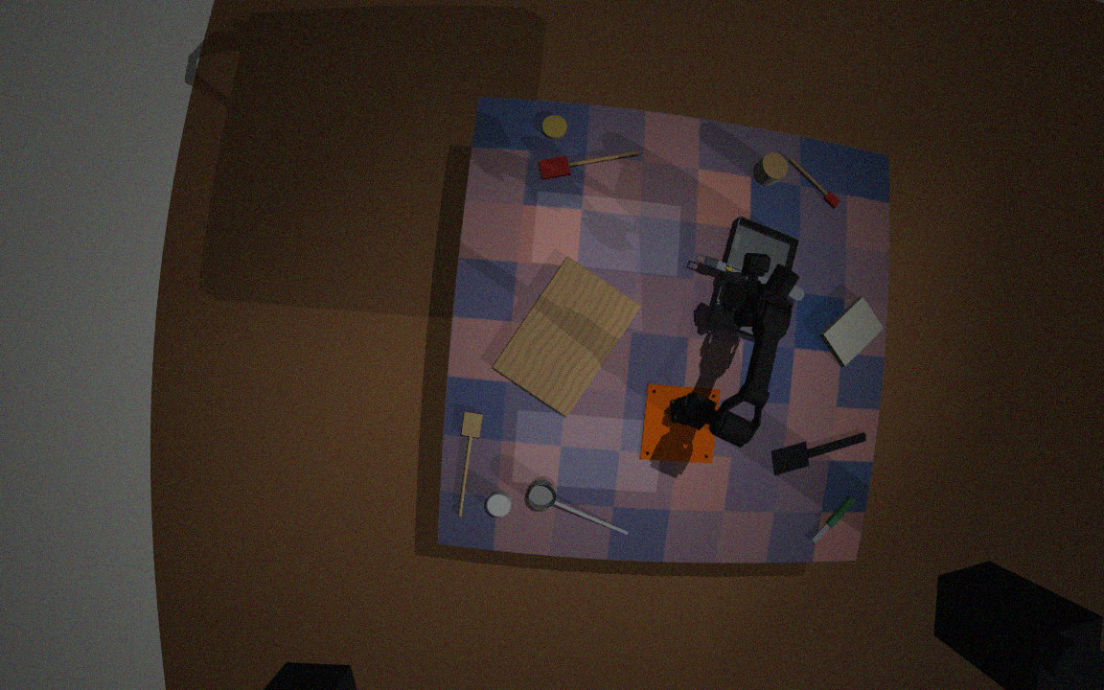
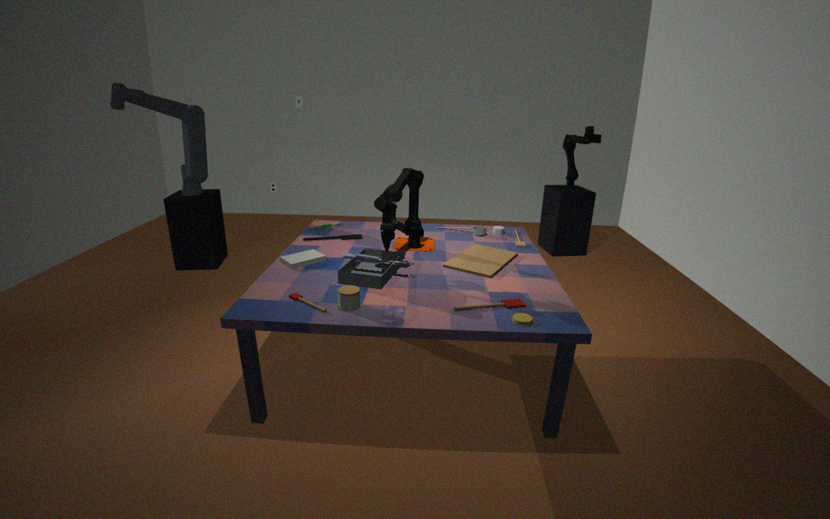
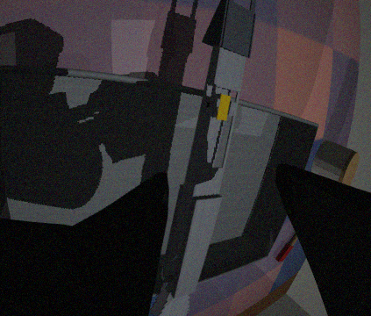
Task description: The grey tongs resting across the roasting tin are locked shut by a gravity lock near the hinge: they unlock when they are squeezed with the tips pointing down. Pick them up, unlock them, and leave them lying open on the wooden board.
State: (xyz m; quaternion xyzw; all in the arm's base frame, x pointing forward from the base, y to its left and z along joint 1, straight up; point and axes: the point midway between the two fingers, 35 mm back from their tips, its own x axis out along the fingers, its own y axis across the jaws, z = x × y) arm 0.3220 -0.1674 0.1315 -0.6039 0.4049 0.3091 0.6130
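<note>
Right now my gripper tip is 40 mm above the yellow lock piece, 30 mm short of it and 20 mm to the right of it. From my gripper tip the other things lie so: grey roasting tin (80 mm below, 60 mm to the right); white block (380 mm to the right, 170 mm behind, 90 mm below); red-tipped stick (340 mm to the right, 270 mm ahead, 100 mm below).
</note>
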